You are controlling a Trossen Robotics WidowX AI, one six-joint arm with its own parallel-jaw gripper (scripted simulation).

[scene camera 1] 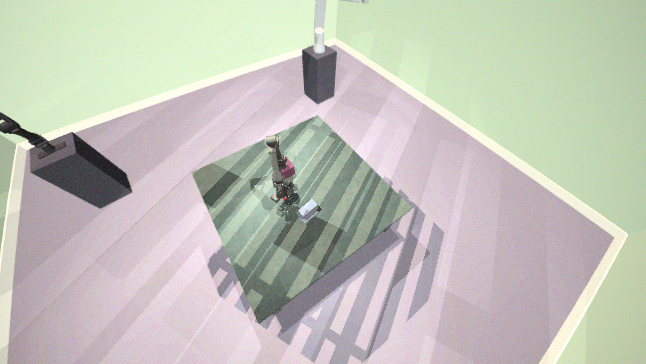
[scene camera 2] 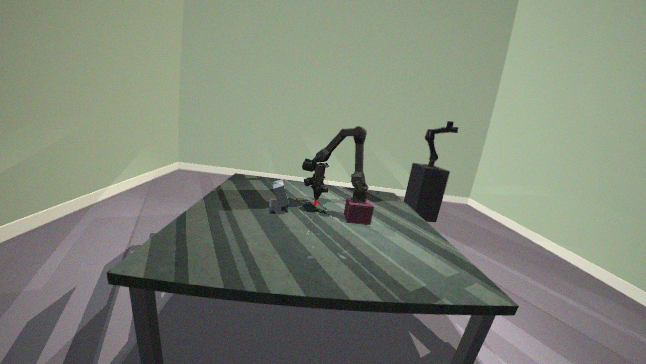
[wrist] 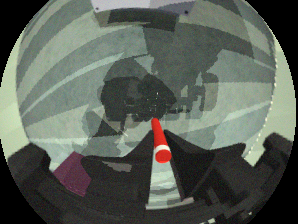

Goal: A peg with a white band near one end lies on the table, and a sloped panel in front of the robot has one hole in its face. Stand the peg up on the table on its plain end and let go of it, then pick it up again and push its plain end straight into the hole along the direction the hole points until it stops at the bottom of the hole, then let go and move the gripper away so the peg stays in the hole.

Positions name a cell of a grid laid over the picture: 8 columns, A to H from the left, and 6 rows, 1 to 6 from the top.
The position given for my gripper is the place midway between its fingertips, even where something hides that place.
My gripper (wrist: E4) carries a red peg.
